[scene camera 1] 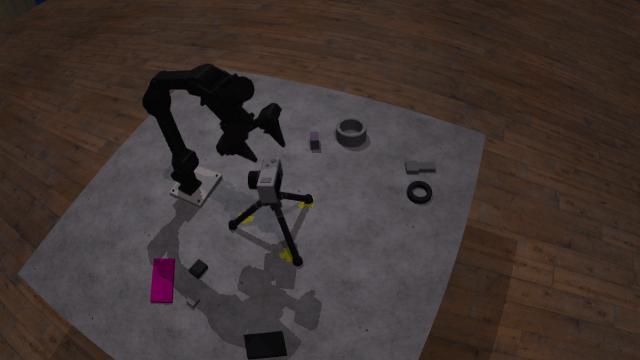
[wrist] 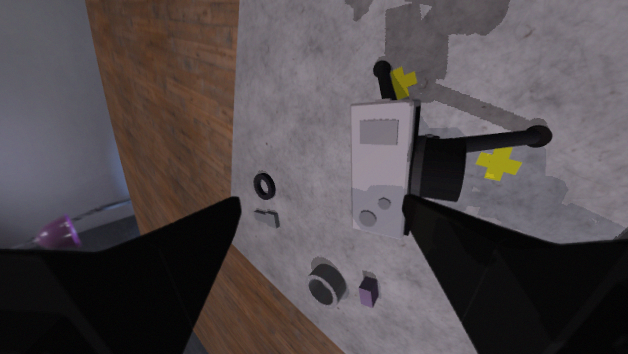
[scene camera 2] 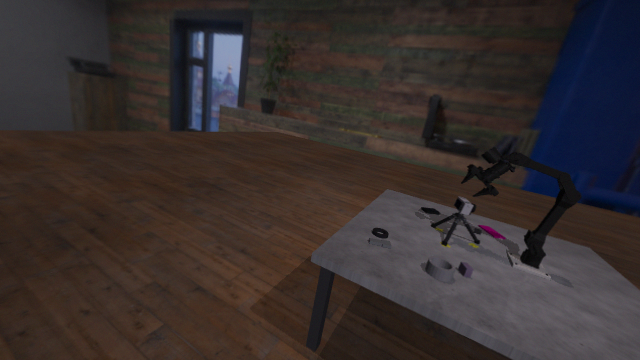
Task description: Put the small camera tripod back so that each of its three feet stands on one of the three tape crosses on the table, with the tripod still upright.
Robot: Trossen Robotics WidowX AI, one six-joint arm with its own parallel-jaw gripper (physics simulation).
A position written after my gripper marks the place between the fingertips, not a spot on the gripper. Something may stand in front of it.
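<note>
A tape cross (wrist: pixel 499 162) is visible to me. My own gripper (wrist: pixel 322 203) shows in that wrist view as well, and from scene camera 1 I see the gripper (scene camera 1: pixel 270 153) again. My gripper is open and it holds nothing.
</note>
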